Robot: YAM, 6 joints.
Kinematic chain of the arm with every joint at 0, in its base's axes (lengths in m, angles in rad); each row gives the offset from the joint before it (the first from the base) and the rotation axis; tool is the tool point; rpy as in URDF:
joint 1: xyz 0 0 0.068 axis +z
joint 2: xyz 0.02 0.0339 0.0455 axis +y
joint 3: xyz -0.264 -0.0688 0 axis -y
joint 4: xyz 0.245 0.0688 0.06 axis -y
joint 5: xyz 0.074 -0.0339 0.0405 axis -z
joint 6: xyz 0.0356 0 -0.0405 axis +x
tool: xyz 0 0 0 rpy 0 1.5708 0
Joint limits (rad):
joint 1: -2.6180..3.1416
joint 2: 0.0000..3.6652
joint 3: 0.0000..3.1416
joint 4: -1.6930..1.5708
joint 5: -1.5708..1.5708
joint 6: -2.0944..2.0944
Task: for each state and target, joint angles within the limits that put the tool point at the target. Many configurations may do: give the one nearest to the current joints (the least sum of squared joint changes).
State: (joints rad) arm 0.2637 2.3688 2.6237 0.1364 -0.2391 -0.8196
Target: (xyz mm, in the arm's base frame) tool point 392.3 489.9 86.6
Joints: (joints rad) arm 0.8815 2.9200 2.4787 0.1176 -0.2506 -0.8196
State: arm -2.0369 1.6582 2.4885 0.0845 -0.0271 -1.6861
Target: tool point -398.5 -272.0 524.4
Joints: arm -2.5421 2.2394 2.6176 0.1744 0.0076 -1.6861
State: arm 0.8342 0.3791 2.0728 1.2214 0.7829 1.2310
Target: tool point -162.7 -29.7 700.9
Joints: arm 0.1118 1.1432 2.5829 0.5933 0.3249 1.2310
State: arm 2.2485 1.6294 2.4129 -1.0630 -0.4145 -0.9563
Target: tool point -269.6 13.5 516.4
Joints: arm 3.0278 1.5796 2.2296 -1.2240 -0.5042 -0.9563
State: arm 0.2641 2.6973 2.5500 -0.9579 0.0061 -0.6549
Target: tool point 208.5 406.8 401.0
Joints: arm 1.0924 2.2050 2.6069 -1.1714 -0.0609 -0.6549
